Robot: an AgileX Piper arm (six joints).
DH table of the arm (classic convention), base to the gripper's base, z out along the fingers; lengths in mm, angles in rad. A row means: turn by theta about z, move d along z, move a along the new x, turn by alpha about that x. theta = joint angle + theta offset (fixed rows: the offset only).
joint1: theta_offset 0, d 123, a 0, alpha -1.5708
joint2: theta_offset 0.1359, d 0, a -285.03, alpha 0
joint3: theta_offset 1.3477, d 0, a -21.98, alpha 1.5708
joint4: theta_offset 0, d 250.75, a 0, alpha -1.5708
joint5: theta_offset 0, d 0, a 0, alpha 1.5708
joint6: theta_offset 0, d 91, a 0, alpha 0
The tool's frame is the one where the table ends.
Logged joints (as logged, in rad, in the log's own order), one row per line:
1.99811 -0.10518 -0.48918 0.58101 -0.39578 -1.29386
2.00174 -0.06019 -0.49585 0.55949 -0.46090 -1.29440
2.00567 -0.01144 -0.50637 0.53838 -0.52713 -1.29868
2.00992 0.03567 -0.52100 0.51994 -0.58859 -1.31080
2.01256 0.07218 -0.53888 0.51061 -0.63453 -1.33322
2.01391 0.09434 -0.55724 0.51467 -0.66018 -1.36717
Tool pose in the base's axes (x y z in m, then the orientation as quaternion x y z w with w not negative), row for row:
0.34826 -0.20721 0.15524 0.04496 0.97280 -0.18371 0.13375
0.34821 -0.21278 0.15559 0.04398 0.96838 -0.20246 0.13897
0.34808 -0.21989 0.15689 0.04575 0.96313 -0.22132 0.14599
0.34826 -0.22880 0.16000 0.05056 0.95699 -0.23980 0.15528
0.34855 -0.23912 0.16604 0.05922 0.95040 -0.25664 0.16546
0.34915 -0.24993 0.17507 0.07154 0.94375 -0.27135 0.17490
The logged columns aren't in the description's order. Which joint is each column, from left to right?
Columns, left to right: joint2, joint6, joint1, joint5, joint4, joint3.
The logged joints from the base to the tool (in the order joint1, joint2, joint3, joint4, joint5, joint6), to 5 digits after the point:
-0.48918 1.99811 -1.29386 -0.39578 0.58101 -0.10518
-0.49585 2.00174 -1.29440 -0.46090 0.55949 -0.06019
-0.50637 2.00567 -1.29868 -0.52713 0.53838 -0.01144
-0.52100 2.00992 -1.31080 -0.58859 0.51994 0.03567
-0.53888 2.01256 -1.33322 -0.63453 0.51061 0.07218
-0.55724 2.01391 -1.36717 -0.66018 0.51467 0.09434

